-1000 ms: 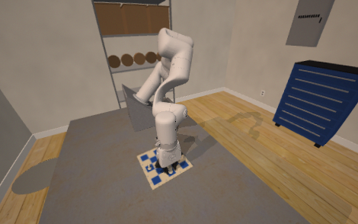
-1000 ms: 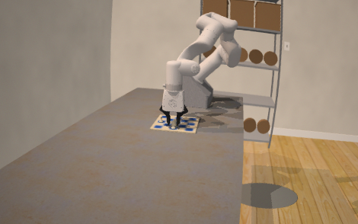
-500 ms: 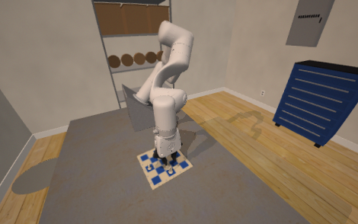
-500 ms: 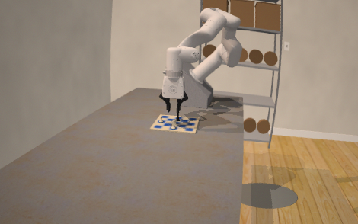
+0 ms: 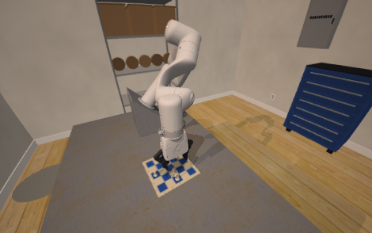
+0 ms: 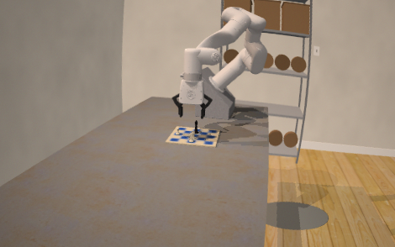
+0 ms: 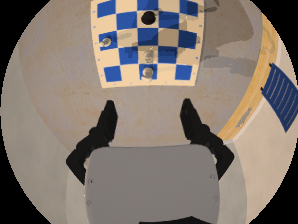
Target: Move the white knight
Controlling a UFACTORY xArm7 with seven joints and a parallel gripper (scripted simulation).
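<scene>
Right now my hand is 11 cm past the black chess piece, 9 cm above it and 1 cm to the left of it. Also, from my hand: blue-and-cream chessboard: 12 cm below, 8 cm behind, 1 cm to the right.
</scene>
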